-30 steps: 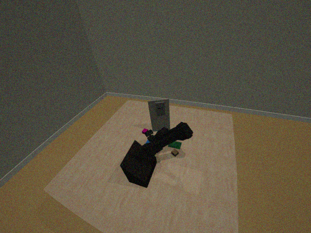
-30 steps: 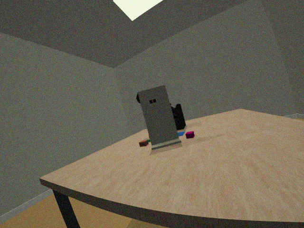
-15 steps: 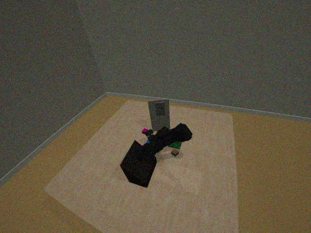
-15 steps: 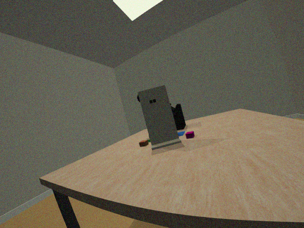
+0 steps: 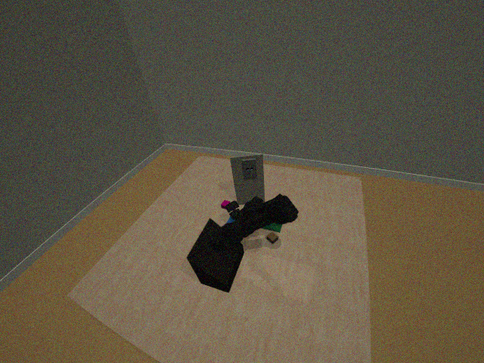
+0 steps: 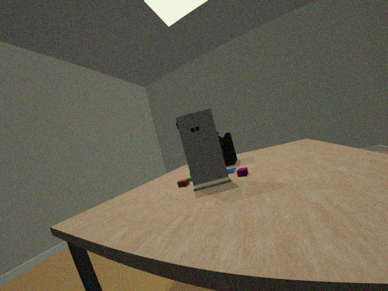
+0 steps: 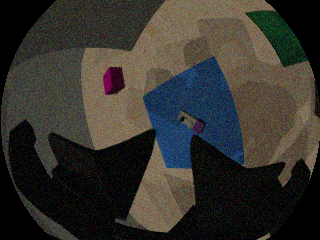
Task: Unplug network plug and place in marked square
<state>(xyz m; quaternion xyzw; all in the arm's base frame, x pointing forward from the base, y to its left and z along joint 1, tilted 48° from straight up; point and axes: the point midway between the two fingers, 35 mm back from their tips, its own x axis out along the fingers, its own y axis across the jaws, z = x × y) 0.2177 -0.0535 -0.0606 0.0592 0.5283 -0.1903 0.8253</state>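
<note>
Now: gripper tip 10 mm short of the network plug and 30 mm above it. Also, from my gripper tip: blue marked square 10 mm to the left, 40 mm below; grey upright panel 200 mm ahead, 10 mm to the right, 120 mm above.
</note>
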